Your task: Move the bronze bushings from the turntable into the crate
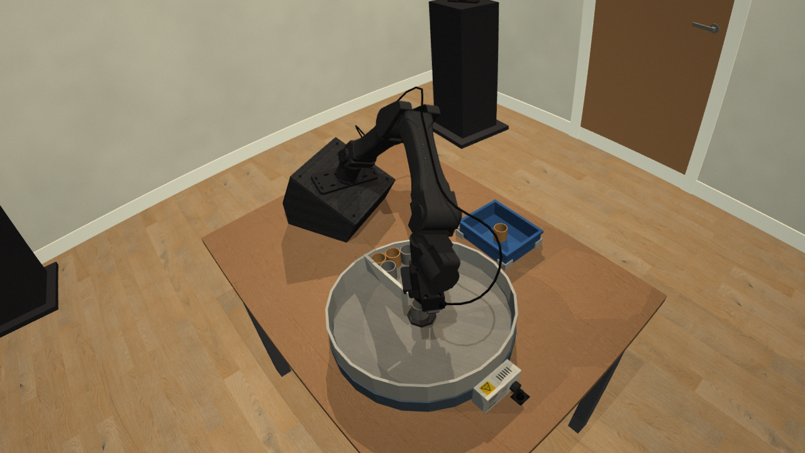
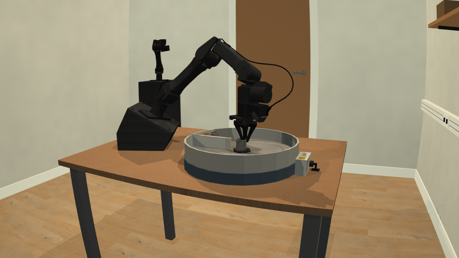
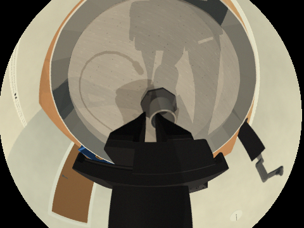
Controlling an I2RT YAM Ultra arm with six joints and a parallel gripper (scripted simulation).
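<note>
Now: the grey turntable 10 mm behind my hand, 10 mm to the right of it and 40 mm below it. Also, from my hand: blue crate (130 mm behind, 340 mm to the left, 70 mm below).
</note>
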